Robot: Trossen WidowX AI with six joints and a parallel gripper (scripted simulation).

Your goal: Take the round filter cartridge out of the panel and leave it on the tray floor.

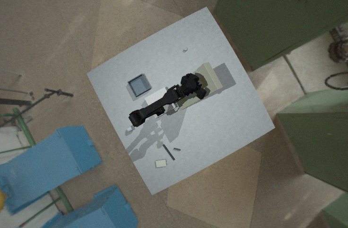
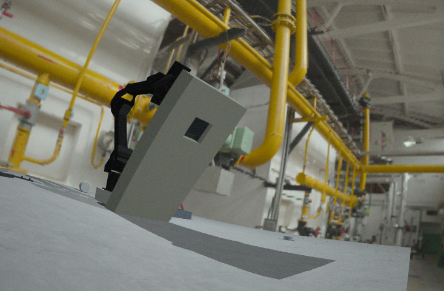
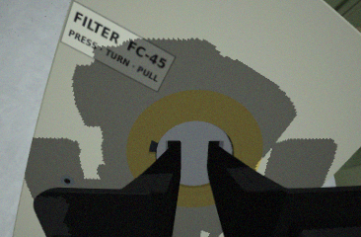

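Now: the service panel 8 cm below my gripper tip, 4 cm behind it and 1 cm to the left of it. From my gripper tip the other things lie so: round cartridge (1 cm below, 1 cm ahead); cream block (64 cm behind, 31 cm to the right, 25 cm below).
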